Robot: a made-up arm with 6 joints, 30 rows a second.
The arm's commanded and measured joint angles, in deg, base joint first. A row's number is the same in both.
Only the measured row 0 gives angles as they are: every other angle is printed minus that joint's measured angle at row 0.
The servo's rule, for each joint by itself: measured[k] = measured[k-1] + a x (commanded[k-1-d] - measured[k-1]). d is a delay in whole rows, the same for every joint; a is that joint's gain. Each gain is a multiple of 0.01, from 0.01 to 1. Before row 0 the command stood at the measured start. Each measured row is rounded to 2 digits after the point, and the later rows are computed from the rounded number. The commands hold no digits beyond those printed.
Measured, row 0:
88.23 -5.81 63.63 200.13 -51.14 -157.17
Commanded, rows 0 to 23:
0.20 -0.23 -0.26 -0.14 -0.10 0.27
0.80 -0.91 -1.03 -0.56 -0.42 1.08
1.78 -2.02 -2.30 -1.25 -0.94 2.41
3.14 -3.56 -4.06 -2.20 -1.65 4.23
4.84 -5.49 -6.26 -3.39 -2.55 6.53
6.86 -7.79 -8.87 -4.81 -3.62 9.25
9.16 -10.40 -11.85 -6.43 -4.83 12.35
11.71 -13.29 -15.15 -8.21 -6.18 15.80
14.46 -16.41 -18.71 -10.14 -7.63 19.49
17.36 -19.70 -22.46 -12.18 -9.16 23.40
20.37 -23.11 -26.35 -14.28 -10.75 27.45
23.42 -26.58 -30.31 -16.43 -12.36 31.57
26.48 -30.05 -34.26 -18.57 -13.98 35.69
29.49 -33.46 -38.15 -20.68 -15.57 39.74
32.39 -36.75 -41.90 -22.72 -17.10 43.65
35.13 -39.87 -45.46 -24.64 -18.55 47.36
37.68 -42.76 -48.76 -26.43 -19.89 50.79
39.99 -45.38 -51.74 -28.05 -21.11 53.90
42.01 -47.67 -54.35 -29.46 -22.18 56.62
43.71 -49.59 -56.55 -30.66 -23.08 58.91
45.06 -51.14 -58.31 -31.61 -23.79 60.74
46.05 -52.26 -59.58 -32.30 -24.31 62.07
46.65 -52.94 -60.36 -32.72 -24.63 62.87
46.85 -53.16 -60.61 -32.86 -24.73 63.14
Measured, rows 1 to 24:
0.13 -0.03 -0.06 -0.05 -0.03 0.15
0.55 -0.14 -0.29 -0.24 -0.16 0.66
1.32 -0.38 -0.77 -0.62 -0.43 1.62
2.47 -0.79 -1.56 -1.22 -0.84 3.06
3.96 -1.40 -2.69 -2.04 -1.42 4.97
5.79 -2.23 -4.17 -3.09 -2.17 7.32
7.91 -3.29 -6.01 -4.36 -3.07 10.09
10.30 -4.59 -8.20 -5.82 -4.13 13.23
12.92 -6.13 -10.72 -7.46 -5.32 16.67
15.72 -7.89 -13.54 -9.25 -6.63 20.37
18.65 -9.87 -16.61 -11.16 -8.03 24.26
21.66 -12.04 -19.90 -13.16 -9.50 28.28
24.70 -14.38 -23.35 -15.22 -11.02 32.36
27.72 -16.86 -26.90 -17.29 -12.57 36.42
30.66 -19.45 -30.50 -19.35 -14.11 40.40
33.48 -22.10 -34.09 -21.36 -15.62 44.23
36.13 -24.79 -37.61 -23.29 -17.07 47.84
38.56 -27.47 -41.00 -25.10 -18.44 51.17
40.73 -30.10 -44.20 -26.76 -19.71 54.17
42.61 -32.63 -47.16 -28.24 -20.86 56.78
44.15 -35.04 -49.84 -29.52 -21.86 58.96
45.35 -37.28 -52.18 -30.58 -22.69 60.67
46.17 -39.32 -54.14 -31.39 -23.35 61.88
46.60 -41.12 -55.69 -31.95 -23.82 62.57
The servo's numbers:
d 0
a 0.63 0.13 0.24 0.38 0.34 0.55

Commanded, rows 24 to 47:
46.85 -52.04 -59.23 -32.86 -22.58 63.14
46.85 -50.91 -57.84 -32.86 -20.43 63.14
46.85 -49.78 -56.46 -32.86 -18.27 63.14
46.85 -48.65 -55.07 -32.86 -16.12 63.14
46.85 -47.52 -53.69 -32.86 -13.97 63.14
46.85 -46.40 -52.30 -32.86 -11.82 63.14
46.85 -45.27 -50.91 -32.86 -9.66 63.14
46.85 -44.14 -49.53 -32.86 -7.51 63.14
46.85 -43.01 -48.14 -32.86 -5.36 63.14
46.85 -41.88 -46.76 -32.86 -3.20 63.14
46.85 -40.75 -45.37 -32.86 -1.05 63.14
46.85 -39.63 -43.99 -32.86 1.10 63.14
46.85 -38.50 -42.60 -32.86 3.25 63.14
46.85 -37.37 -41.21 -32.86 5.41 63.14
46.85 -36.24 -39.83 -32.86 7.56 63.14
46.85 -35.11 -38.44 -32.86 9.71 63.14
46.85 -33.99 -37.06 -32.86 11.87 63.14
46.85 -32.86 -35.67 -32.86 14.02 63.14
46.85 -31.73 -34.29 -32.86 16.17 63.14
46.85 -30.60 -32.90 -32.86 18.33 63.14
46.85 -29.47 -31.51 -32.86 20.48 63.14
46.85 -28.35 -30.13 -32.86 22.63 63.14
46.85 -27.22 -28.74 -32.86 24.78 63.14
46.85 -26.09 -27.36 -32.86 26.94 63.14
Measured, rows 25 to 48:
46.76 -42.54 -56.54 -32.30 -23.40 62.88
46.82 -43.63 -56.85 -32.51 -22.39 63.02
46.84 -44.43 -56.76 -32.64 -20.99 63.09
46.85 -44.98 -56.35 -32.72 -19.33 63.12
46.85 -45.31 -55.71 -32.77 -17.51 63.13
46.85 -45.45 -54.89 -32.80 -15.58 63.14
46.85 -45.43 -53.93 -32.82 -13.57 63.14
46.85 -45.26 -52.87 -32.84 -11.51 63.14
46.85 -44.97 -51.73 -32.85 -9.42 63.14
46.85 -44.57 -50.54 -32.85 -7.31 63.14
46.85 -44.07 -49.30 -32.85 -5.18 63.14
46.85 -43.49 -48.03 -32.85 -3.04 63.14
46.85 -42.84 -46.73 -32.85 -0.90 63.14
46.85 -42.13 -45.41 -32.85 1.25 63.14
46.85 -41.36 -44.07 -32.85 3.40 63.14
46.85 -40.55 -42.72 -32.85 5.55 63.14
46.85 -39.70 -41.36 -32.85 7.70 63.14
46.85 -38.81 -39.99 -32.85 9.85 63.14
46.85 -37.89 -38.62 -32.85 12.00 63.14
46.85 -36.94 -37.25 -32.85 14.15 63.14
46.85 -35.97 -35.87 -32.85 16.30 63.14
46.85 -34.98 -34.49 -32.85 18.45 63.14
46.85 -33.97 -33.11 -32.85 20.60 63.14
46.85 -32.95 -31.73 -32.85 22.76 63.14

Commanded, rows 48 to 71:
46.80 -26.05 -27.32 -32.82 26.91 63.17
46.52 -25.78 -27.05 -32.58 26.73 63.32
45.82 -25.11 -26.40 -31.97 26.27 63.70
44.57 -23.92 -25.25 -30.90 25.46 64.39
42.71 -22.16 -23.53 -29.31 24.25 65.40
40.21 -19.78 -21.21 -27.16 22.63 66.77
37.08 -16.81 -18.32 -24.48 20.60 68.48
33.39 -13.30 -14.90 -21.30 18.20 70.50
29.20 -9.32 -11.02 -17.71 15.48 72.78
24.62 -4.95 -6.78 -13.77 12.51 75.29
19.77 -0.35 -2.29 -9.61 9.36 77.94
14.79 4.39 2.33 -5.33 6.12 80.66
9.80 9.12 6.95 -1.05 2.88 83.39
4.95 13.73 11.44 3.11 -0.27 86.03
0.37 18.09 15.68 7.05 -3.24 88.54
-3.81 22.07 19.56 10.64 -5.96 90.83
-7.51 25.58 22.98 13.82 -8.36 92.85
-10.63 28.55 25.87 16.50 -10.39 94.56
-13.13 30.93 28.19 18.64 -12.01 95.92
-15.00 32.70 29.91 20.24 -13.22 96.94
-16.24 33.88 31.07 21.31 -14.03 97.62
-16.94 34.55 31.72 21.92 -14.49 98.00
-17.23 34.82 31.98 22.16 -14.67 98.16
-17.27 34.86 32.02 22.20 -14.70 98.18
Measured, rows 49 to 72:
46.82 -32.05 -30.67 -32.84 24.17 63.16
46.63 -31.23 -29.80 -32.74 25.04 63.25
46.12 -30.43 -28.98 -32.45 25.46 63.50
45.14 -29.58 -28.08 -31.86 25.46 63.99
43.61 -28.62 -26.99 -30.89 25.05 64.77
41.47 -27.47 -25.60 -29.47 24.23 65.87
38.70 -26.08 -23.85 -27.57 23.00 67.31
35.35 -24.42 -21.70 -25.19 21.37 69.06
31.48 -22.46 -19.14 -22.35 19.37 71.11
27.16 -20.18 -16.17 -19.09 17.04 73.41
22.50 -17.60 -12.84 -15.49 14.43 75.90
17.64 -14.74 -9.20 -11.63 11.60 78.52
12.70 -11.64 -5.32 -7.61 8.64 81.20
7.82 -8.34 -1.30 -3.54 5.61 83.86
3.13 -4.90 2.78 0.48 2.60 86.43
-1.24 -1.39 6.81 4.34 -0.31 88.85
-5.19 2.12 10.69 7.94 -3.05 91.05
-8.62 5.56 14.33 11.19 -5.55 92.98
-11.46 8.86 17.66 14.02 -7.75 94.60
-13.69 11.96 20.60 16.38 -9.61 95.89
-15.30 14.81 23.11 18.25 -11.11 96.84
-16.33 17.38 25.18 19.64 -12.26 97.48
-16.90 19.65 26.81 20.60 -13.08 97.85
-17.13 21.63 28.06 21.21 -13.63 98.03

